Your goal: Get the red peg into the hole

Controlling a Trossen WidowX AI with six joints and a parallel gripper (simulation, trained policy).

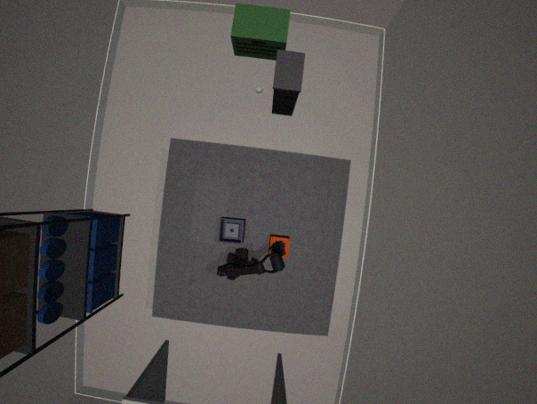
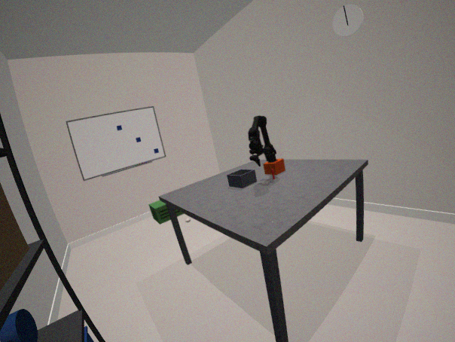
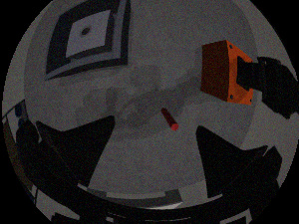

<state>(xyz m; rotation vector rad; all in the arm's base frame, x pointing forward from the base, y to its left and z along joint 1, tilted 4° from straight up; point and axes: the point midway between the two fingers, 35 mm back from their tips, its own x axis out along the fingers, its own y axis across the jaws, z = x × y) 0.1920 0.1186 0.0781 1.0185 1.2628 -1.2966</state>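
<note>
Right now the red peg is 5 cm behind my gripper tip, 3 cm to the left of it and 10 cm below it. From my gripper tip the other things lie so: dark box (14 cm ahead, 13 cm to the right, 11 cm below); then pale plate (14 cm ahead, 13 cm to the right, 9 cm below).
</note>
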